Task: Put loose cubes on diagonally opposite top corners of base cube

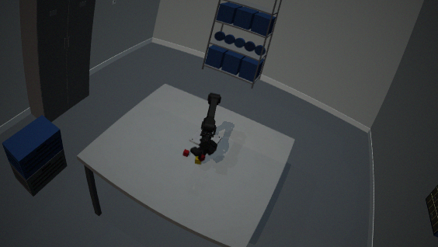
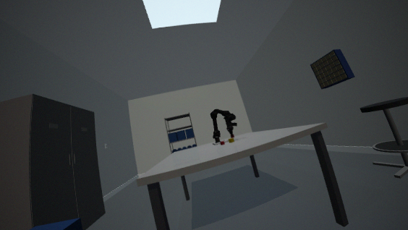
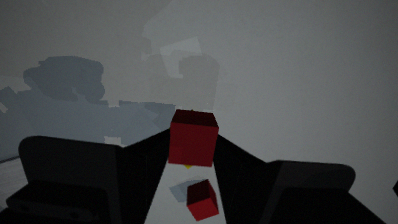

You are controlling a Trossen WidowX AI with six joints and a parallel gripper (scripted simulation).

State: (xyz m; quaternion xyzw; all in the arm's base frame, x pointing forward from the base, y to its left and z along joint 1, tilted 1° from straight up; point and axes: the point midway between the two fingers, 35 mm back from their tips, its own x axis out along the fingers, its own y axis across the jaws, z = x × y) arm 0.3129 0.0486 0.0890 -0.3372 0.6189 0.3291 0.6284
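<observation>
Right now my gripper tip is 1 cm past the yellow cube, 2 cm to the left of it and 4 cm above it.
</observation>
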